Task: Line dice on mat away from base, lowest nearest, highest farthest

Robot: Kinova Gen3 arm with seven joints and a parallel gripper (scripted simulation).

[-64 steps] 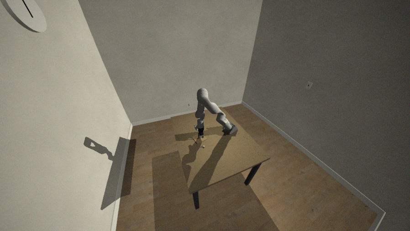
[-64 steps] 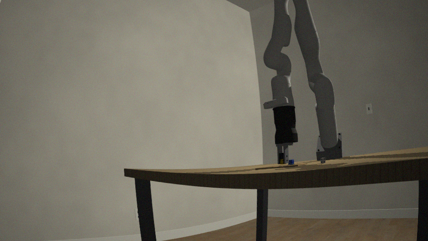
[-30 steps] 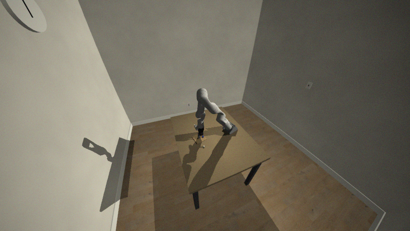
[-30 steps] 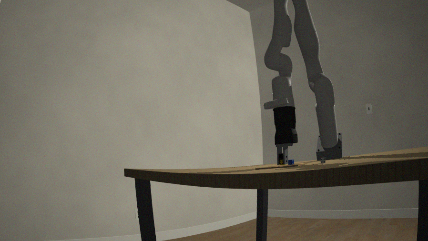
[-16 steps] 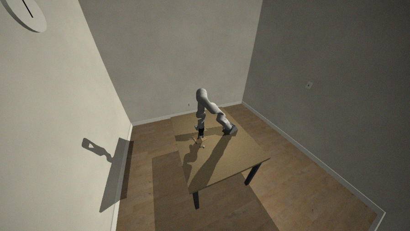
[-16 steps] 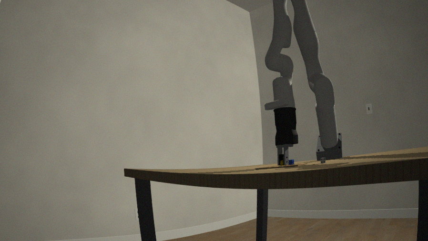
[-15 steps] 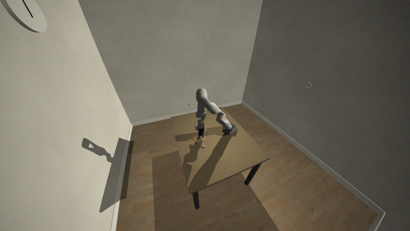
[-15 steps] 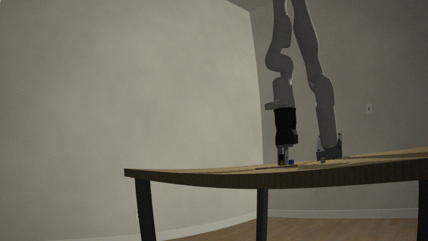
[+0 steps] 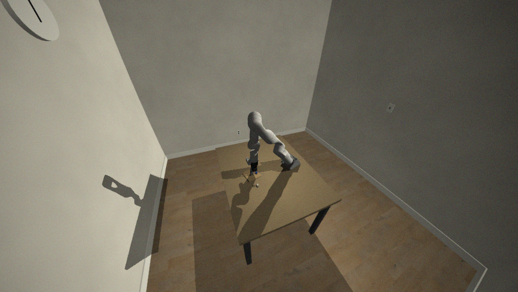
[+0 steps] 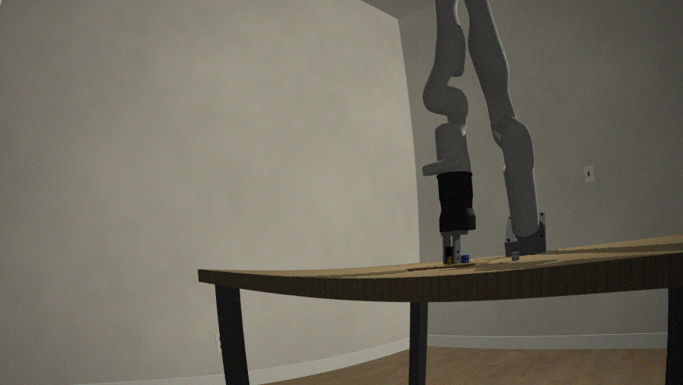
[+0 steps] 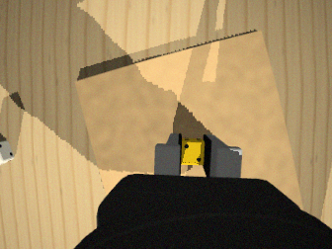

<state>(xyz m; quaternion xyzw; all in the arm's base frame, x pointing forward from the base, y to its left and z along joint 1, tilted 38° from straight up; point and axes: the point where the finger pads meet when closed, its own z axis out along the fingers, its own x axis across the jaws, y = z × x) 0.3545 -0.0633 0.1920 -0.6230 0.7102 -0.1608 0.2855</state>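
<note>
My gripper is now 1 cm above the yellow die. Also, from my hand: white die: 15 cm to the left, 2 cm below; then blue die: 5 cm behind, 1 cm below; then tan mat: 2 cm below.
</note>
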